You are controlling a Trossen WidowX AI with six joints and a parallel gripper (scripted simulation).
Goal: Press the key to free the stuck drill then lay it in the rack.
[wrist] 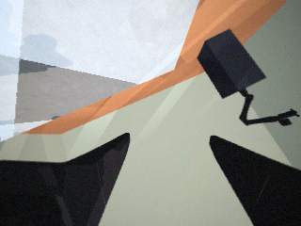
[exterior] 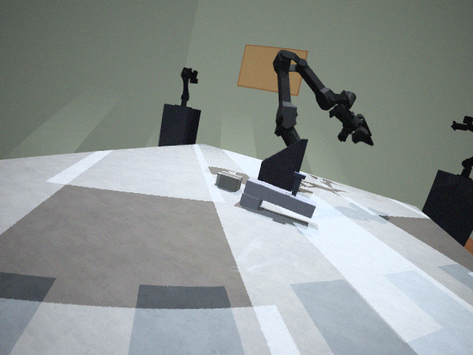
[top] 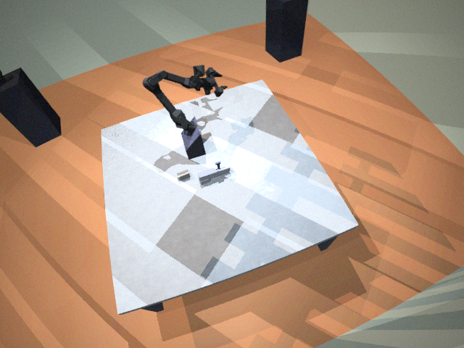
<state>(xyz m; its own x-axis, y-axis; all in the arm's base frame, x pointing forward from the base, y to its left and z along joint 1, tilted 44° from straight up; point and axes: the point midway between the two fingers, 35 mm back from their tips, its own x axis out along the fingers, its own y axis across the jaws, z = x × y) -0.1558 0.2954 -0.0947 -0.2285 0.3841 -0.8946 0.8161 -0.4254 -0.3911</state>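
My gripper tip is now 46 cm short of the dark key, 28 cm to the left of it and 17 cm above it. Also, from my gripper tip: rack 36 cm ahead, 48 cm to the right, 24 cm below; then drill 45 cm ahead, 34 cm to the right, 21 cm below.
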